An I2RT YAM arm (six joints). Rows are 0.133 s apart.
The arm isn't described. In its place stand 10 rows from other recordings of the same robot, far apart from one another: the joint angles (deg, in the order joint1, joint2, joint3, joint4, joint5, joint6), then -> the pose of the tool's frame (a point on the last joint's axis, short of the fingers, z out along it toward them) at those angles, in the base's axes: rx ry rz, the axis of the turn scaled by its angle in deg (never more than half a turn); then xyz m.
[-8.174, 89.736, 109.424, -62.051, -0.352, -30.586] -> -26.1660 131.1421 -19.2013 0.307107 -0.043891 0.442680
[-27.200, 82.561, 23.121, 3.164, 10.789, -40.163] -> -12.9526 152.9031 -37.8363 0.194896 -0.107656 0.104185
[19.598, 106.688, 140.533, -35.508, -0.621, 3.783] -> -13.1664 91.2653 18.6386 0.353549 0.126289 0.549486
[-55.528, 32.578, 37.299, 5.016, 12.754, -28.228] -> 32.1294 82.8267 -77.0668 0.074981 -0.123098 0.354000
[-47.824, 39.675, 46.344, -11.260, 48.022, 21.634] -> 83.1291 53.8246 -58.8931 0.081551 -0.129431 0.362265
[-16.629, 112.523, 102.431, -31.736, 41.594, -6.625] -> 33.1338 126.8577 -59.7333 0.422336 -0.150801 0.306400
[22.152, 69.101, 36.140, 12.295, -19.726, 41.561] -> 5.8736 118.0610 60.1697 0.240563 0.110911 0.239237
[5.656, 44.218, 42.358, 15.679, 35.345, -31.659] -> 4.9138 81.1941 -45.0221 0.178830 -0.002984 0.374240
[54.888, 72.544, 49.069, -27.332, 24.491, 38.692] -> -8.7111 135.4563 15.0057 0.159700 0.201472 0.240323
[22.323, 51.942, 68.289, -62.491, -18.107, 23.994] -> -6.9685 140.7333 42.8630 0.134720 0.067277 0.370143
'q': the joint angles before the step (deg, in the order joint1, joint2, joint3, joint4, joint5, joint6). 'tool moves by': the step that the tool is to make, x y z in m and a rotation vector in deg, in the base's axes. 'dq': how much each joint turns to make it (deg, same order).
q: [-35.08 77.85 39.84 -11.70 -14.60 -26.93]
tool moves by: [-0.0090 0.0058 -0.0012 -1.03 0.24 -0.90]
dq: [0.09 -2.68 -2.35 0.10 1.39 0.12]
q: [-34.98 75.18 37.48 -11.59 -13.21 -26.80]
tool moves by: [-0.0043 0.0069 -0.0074 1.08 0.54 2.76]
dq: [0.47 -0.63 -1.92 -0.12 -1.91 -1.42]
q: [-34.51 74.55 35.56 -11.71 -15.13 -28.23]
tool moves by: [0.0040 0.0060 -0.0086 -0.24 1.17 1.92]
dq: [1.75 1.38 -0.89 1.25 0.56 -0.68]
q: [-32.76 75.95 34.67 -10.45 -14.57 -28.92]
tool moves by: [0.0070 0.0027 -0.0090 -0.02 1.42 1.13]
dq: [1.50 2.70 0.05 1.41 0.83 -0.19]
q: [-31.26 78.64 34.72 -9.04 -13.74 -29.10]
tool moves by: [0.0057 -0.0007 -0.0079 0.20 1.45 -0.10]
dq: [0.65 2.74 0.47 0.98 0.91 0.27]
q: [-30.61 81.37 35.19 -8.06 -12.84 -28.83]
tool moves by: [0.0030 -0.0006 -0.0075 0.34 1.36 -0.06]
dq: [0.29 2.14 0.15 0.65 0.53 0.06]
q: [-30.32 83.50 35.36 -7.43 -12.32 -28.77]
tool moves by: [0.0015 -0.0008 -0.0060 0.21 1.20 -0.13]
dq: [0.08 1.60 0.08 0.36 0.47 -0.07]
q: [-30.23 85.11 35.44 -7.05 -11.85 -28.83]
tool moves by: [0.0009 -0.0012 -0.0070 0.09 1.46 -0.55]
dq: [-0.02 1.74 -0.01 0.46 0.84 0.10]
